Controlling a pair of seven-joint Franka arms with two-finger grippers.
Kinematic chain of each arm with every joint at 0, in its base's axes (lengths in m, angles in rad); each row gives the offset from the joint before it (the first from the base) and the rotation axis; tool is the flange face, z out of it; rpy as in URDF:
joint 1: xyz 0 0 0.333 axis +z
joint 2: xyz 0 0 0 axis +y
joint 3: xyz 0 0 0.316 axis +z
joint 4: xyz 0.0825 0 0 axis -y
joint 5: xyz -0.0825 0 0.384 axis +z
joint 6: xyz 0 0 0 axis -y
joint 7: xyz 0.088 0 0 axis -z
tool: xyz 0 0 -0.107 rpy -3.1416 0 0
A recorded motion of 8 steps. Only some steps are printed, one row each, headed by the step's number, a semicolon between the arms.
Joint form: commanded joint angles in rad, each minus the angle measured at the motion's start. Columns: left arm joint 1, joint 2, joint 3, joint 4, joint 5, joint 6, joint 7; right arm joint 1, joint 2, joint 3, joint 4, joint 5, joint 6, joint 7.
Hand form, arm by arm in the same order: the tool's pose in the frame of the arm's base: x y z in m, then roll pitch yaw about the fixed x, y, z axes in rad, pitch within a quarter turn. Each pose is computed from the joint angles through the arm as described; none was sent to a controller.
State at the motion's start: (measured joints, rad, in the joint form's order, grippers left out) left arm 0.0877 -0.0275 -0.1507 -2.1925 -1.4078 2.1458 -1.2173; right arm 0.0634 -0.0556 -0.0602 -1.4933 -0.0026 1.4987 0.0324
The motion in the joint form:
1: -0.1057 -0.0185 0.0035 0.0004 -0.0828 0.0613 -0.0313; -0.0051 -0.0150 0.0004 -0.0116 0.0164 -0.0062 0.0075
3: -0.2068 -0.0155 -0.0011 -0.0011 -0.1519 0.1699 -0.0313; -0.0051 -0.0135 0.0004 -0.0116 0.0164 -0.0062 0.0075
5: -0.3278 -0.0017 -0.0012 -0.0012 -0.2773 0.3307 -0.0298; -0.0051 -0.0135 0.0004 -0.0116 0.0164 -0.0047 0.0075
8: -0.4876 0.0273 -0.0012 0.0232 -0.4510 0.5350 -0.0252; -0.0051 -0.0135 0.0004 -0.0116 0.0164 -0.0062 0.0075
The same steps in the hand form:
1: 0.5332 -0.1236 0.4369 -2.8639 1.1612 2.2325; 0.5233 -0.0006 0.6863 -3.1214 -0.0573 -0.0405
3: 0.5247 -0.1661 0.4351 -2.8684 1.1614 2.2512; 0.5239 -0.0006 0.6855 -3.1215 -0.0558 -0.0405
5: 0.5115 -0.2084 0.4269 -2.8095 1.1516 2.3866; 0.5240 -0.0006 0.6856 -3.1215 -0.0573 -0.0405
8: 0.4864 -0.2642 0.4175 -2.7177 1.1163 2.5714; 0.5239 -0.0006 0.6855 -3.1215 -0.0558 -0.0405

